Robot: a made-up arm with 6 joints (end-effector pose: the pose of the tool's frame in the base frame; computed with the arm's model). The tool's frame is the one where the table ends. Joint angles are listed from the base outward.
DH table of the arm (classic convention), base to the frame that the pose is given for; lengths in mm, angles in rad. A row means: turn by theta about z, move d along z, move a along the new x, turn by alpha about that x. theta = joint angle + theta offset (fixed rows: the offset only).
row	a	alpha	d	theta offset
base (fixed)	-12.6	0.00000	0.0	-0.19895
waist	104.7	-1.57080	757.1	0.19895
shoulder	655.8	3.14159	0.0	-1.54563
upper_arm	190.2	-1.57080	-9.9	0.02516
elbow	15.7	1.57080	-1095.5	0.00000
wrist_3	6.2	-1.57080	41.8	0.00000
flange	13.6	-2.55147	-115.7	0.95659
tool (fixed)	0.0	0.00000	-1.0	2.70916
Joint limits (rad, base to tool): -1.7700..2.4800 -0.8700..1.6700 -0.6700..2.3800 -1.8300..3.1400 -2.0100..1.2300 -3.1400..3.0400
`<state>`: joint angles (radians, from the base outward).
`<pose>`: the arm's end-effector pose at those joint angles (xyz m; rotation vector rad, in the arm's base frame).
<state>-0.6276 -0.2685 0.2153 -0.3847 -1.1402 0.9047</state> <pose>0.7382 -0.5219 2.0137 -2.1535 1.8707 -0.4563</pose>
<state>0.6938 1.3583 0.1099 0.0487 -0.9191 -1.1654</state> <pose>0.9694 0.7692 -0.1998 0.9563 -2.3220 -0.5325</pose>
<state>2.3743 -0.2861 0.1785 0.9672 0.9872 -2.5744</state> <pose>-0.6624 0.5285 2.1768 0.7429 1.2606 -2.6076</pose>
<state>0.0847 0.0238 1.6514 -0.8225 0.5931 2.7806</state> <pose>-0.1415 -0.0875 2.5923 0.2530 1.5114 -2.6699</pose>
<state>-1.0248 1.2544 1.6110 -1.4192 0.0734 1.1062</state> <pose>0.9112 -1.5535 1.5221 -0.4385 1.6963 -1.3518</pose>
